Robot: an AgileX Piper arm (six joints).
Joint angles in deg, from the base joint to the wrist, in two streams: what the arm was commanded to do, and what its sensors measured. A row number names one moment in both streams.
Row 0, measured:
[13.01, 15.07, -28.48, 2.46, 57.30, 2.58]
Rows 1 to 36, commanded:
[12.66, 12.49, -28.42, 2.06, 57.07, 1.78]
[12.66, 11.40, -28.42, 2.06, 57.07, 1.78]
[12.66, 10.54, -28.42, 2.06, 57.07, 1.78]
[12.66, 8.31, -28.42, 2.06, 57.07, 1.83]
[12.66, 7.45, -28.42, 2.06, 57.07, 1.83]
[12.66, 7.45, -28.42, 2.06, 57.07, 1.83]
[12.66, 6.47, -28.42, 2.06, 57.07, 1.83]
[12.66, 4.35, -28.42, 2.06, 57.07, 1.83]
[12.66, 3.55, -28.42, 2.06, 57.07, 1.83]
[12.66, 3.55, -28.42, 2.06, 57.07, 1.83]
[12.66, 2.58, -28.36, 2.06, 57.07, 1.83]
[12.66, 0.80, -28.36, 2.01, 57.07, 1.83]
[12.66, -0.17, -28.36, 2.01, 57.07, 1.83]
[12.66, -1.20, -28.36, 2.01, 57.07, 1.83]
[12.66, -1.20, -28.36, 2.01, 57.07, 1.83]
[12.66, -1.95, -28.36, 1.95, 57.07, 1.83]
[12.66, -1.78, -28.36, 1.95, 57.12, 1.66]
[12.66, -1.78, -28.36, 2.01, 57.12, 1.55]
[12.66, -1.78, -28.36, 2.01, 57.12, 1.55]
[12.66, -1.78, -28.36, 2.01, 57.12, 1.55]
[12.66, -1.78, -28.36, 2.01, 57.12, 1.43]
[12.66, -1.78, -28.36, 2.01, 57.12, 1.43]
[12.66, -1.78, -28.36, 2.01, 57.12, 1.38]
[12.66, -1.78, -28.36, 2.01, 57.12, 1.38]
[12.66, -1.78, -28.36, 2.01, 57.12, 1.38]
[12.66, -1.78, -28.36, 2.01, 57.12, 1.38]
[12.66, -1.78, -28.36, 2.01, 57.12, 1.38]
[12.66, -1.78, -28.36, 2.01, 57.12, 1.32]
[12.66, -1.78, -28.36, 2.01, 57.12, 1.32]
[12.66, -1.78, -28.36, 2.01, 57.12, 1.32]
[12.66, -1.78, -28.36, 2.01, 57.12, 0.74]
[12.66, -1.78, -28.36, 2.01, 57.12, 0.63]
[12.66, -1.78, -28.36, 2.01, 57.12, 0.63]
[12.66, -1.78, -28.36, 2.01, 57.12, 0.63]
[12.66, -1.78, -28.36, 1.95, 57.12, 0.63]
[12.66, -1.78, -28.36, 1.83, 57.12, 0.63]
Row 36, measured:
[13.01, -0.11, -28.48, 2.01, 57.30, 1.38]
